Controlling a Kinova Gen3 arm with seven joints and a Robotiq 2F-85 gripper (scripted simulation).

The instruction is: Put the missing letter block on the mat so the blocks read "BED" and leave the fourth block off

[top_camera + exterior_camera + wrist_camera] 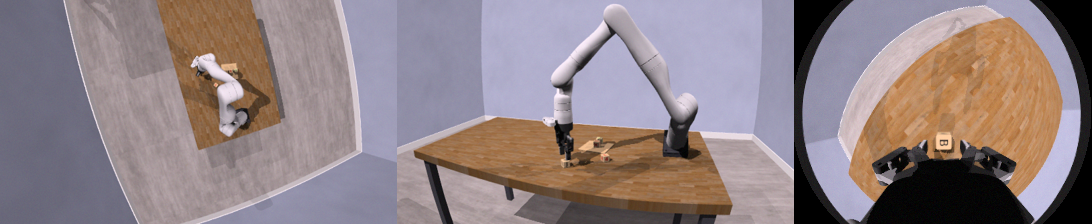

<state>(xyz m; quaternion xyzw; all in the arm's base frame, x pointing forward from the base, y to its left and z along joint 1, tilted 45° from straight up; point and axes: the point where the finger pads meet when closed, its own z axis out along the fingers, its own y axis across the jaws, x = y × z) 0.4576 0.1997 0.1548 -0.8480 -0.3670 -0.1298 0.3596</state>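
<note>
Right now my hand is 6 cm past the mat, 26 cm to the left of it and 5 cm above it.
</note>
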